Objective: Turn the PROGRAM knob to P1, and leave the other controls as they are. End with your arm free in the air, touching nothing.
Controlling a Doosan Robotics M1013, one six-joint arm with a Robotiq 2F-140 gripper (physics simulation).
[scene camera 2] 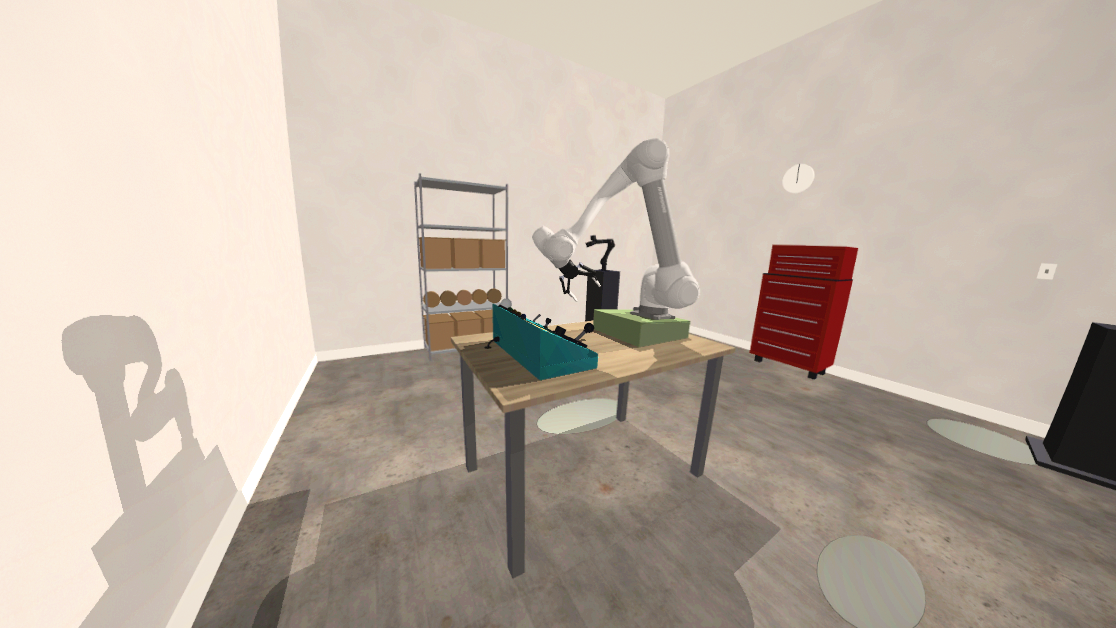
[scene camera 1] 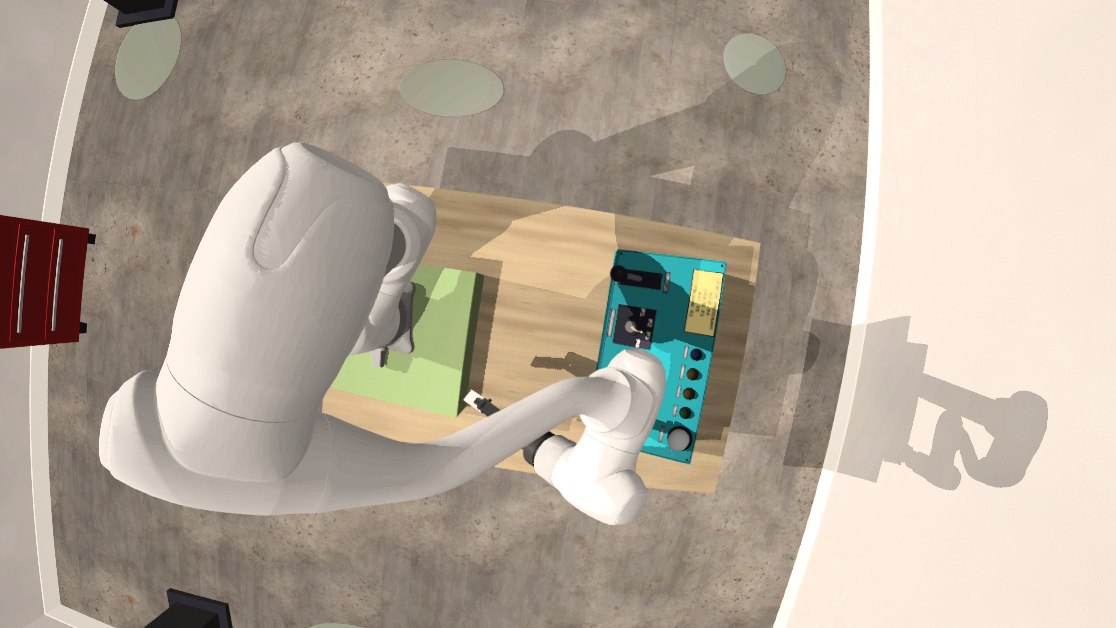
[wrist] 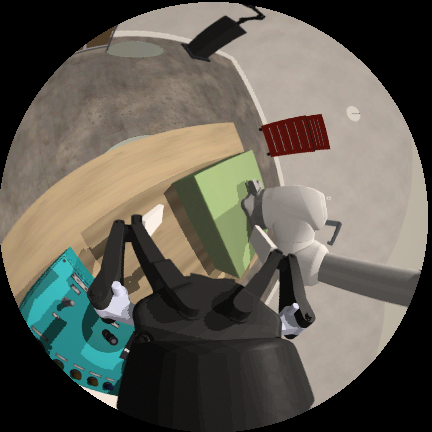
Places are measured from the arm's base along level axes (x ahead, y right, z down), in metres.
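Where they show: gripper, fingertip midpoint: point(scene camera 2: 587, 293) point(wrist: 208, 223); arm's base, link origin: point(scene camera 2: 652, 316) point(wrist: 256, 208).
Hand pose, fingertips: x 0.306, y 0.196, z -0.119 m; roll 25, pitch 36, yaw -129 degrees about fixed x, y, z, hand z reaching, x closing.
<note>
Each offset is from my fingertips to the top centre of the thing. "*": to the spot under its first point. Level surfaces: height alone.
The teal control panel point(scene camera 1: 671, 304) point(scene camera 2: 565, 355) point(wrist: 92, 310) stands on the table. The PROGRAM knob @[dx +0.329, dy -0.205, dz +0.087 m] point(scene camera 1: 634, 328) sits on a dark square plate with small labels, P1 and P2 among them; its exact setting is too small to tell. I cannot make the knob out in the wrist view. My gripper point(scene camera 2: 583, 285) point(wrist: 208, 223) is open and empty, its light pads wide apart. It hangs in the air above the table, between the panel and the green base block, touching nothing. In scene camera 1 my arm partly hides it and covers part of the panel.
The panel also carries a black lever @[dx +0.319, dy -0.327, dz +0.077 m] point(scene camera 1: 639, 278), a yellow text plate @[* dx +0.493, dy -0.275, dz +0.051 m] point(scene camera 1: 705, 302), several small coloured buttons and a large grey round button @[* dx +0.441, dy +0.045, dz +0.009 m] point(scene camera 1: 678, 438). The green block point(scene camera 1: 444, 374) point(scene camera 2: 643, 331) point(wrist: 225, 205) bears my arm's base on the wooden table @[dz +0.220 m] point(scene camera 1: 546, 257).
</note>
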